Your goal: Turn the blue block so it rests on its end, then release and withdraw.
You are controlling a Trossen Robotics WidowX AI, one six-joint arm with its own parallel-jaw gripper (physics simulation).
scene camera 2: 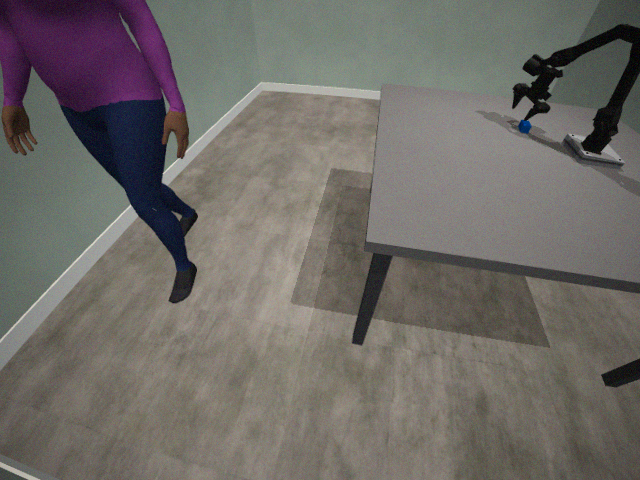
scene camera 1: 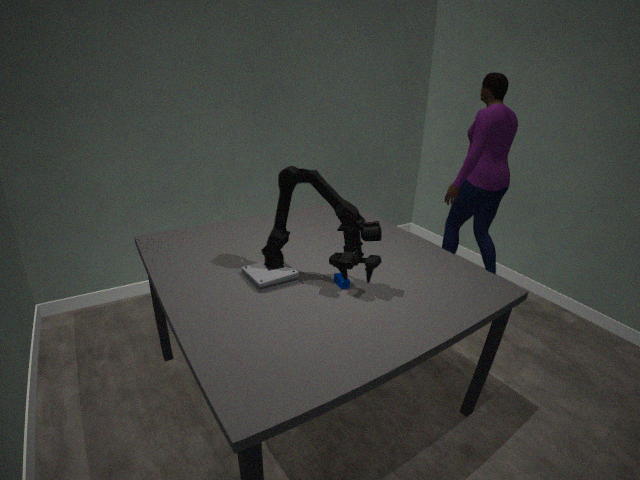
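The small blue block lies on the grey table, close to the arm's white base plate. My gripper is open and points down, low over the table. In the scene camera 1 view one fingertip is just behind the block's top edge and the other stands off to the right. In the scene camera 2 view one fingertip is right at or above the block; whether they touch I cannot tell.
The white base plate of the arm stands beside the block. A person in a purple top stands on the floor, away from the table. Walls stand behind the table.
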